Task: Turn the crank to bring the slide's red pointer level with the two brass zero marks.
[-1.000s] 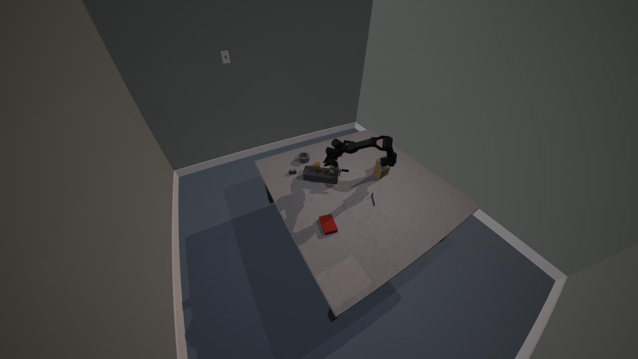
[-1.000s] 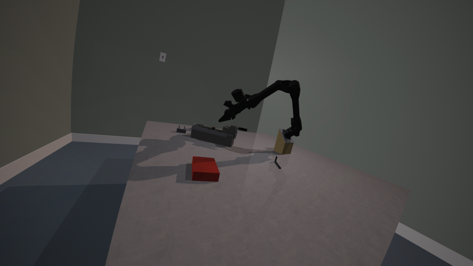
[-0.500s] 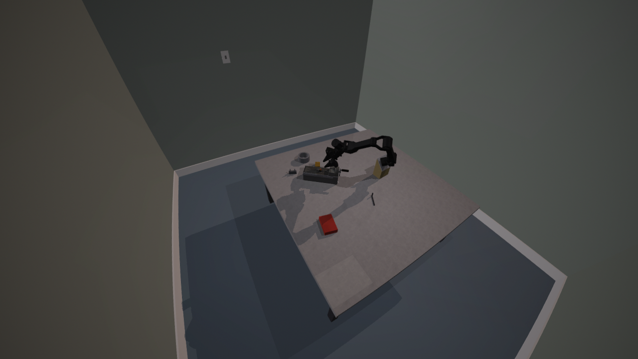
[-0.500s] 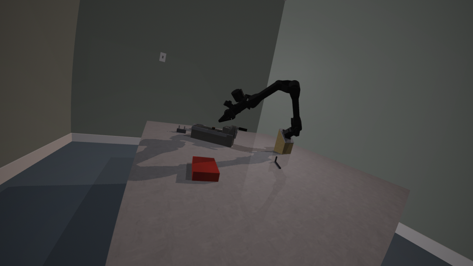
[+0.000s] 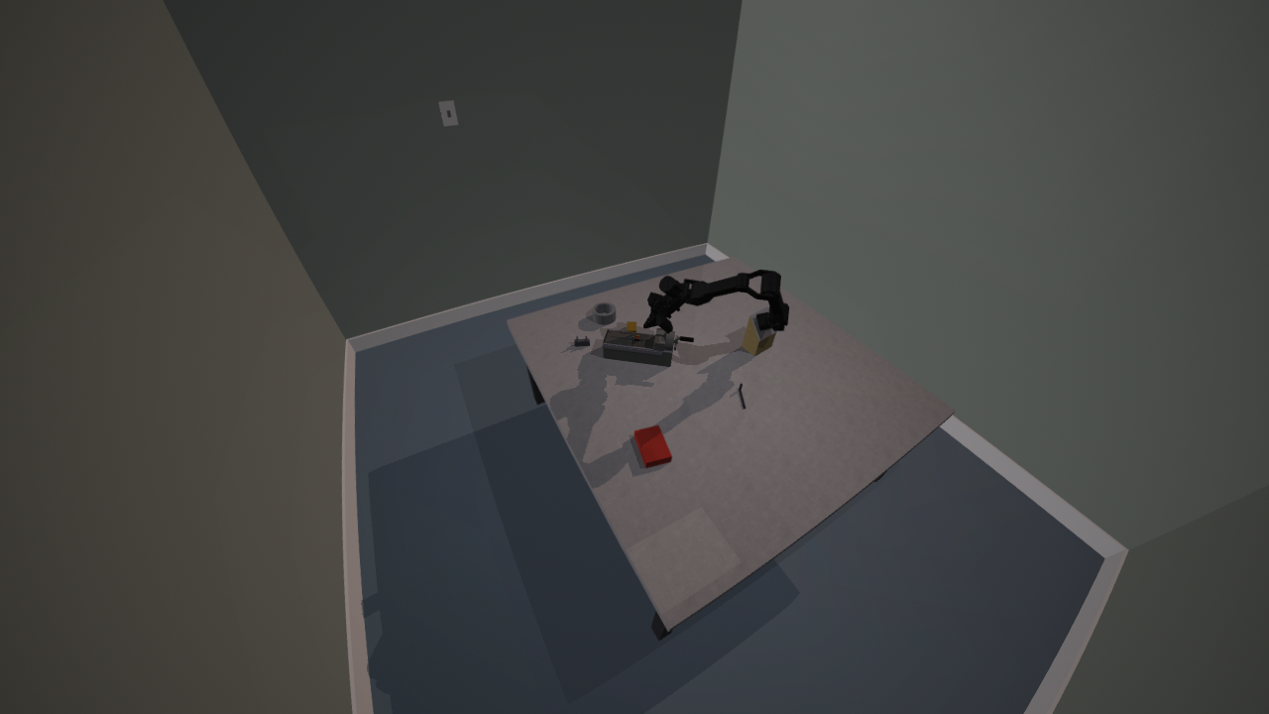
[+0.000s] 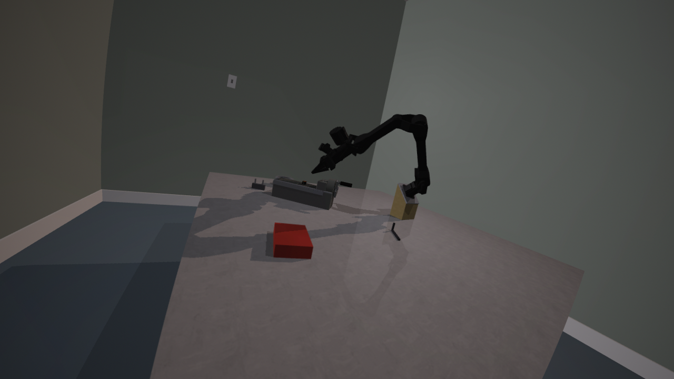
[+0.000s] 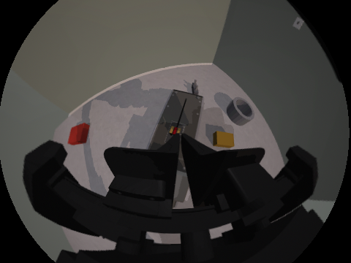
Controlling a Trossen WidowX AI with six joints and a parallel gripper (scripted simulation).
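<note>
My gripper tip is 2 cm short of the red pointer and 5 cm above it. The rest, counted from my gripper tip: dark clip: 19 cm ahead, 15 cm to the right, 11 cm below; then black crank handle: 11 cm behind, 12 cm to the left, 1 cm below; then yellow block: 3 cm behind, 14 cm to the right, 12 cm below.
</note>
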